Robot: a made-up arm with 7 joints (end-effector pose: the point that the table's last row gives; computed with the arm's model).
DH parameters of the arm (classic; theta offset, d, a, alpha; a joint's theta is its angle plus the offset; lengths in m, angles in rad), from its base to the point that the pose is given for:
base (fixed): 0 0 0 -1.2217
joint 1: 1.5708 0 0 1.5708
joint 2: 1.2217 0 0 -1.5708
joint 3: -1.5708 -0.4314 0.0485 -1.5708
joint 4: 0 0 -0.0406 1.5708
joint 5: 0 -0.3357 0 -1.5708
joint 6: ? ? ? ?
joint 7: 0 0 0 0
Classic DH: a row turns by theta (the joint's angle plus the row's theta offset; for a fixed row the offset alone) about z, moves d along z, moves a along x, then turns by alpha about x.
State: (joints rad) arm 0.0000 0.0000 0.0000 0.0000 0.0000 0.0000 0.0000
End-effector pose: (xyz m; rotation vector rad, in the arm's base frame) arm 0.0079 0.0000 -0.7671 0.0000 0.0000 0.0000
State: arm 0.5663 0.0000 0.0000 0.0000 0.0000 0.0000 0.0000
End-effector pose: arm -0.3801 -0.0370 -0.6653 0.0000 0.5321 0.1937
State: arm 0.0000 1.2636 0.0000 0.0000 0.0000 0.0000 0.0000
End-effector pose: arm 0.0079 0.7312 -0.2320 1.2636 0.0000 0.0000
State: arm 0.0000 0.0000 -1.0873 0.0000 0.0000 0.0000 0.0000
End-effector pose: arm 0.0037 -0.0070 -0.7671 0.0000 0.0000 -1.0873
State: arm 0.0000 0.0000 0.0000 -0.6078 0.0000 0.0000 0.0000
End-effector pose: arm 0.2069 0.0000 -0.7302 0.0000 -0.6078 0.0000
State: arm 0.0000 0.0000 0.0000 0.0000 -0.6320 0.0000 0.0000
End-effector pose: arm 0.0079 0.0000 -0.7671 0.0000 0.0000 -0.6320
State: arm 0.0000 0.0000 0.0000 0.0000 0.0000 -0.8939 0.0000
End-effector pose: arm 0.0079 0.0000 -0.7671 0.0000 -0.8939 0.0000
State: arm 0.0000 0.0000 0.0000 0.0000 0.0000 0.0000 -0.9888
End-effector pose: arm 0.0079 0.0000 -0.7671 0.0000 0.0000 -0.9888
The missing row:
joint 6: 0 0 0 1.5708
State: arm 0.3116 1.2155 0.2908 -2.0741 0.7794 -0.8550 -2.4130
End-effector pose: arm 0.2939 0.3565 -0.1034 -2.4734 1.0233 0.9131
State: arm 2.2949 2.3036 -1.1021 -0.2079 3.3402 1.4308 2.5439
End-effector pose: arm 0.1437 0.7535 0.0889 -1.5763 1.2200 -1.6020
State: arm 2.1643 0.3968 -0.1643 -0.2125 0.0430 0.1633 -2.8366
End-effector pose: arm -0.6805 -0.1024 0.3504 -2.3980 0.4816 -1.3195
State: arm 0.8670 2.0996 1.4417 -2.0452 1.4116 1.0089 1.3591
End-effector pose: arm 0.3453 0.1504 0.3009 -0.2485 -1.0575 0.3360
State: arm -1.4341 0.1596 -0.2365 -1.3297 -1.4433 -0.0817 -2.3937
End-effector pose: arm 0.5684 -0.2721 0.1987 -2.2910 -0.6526 0.1485
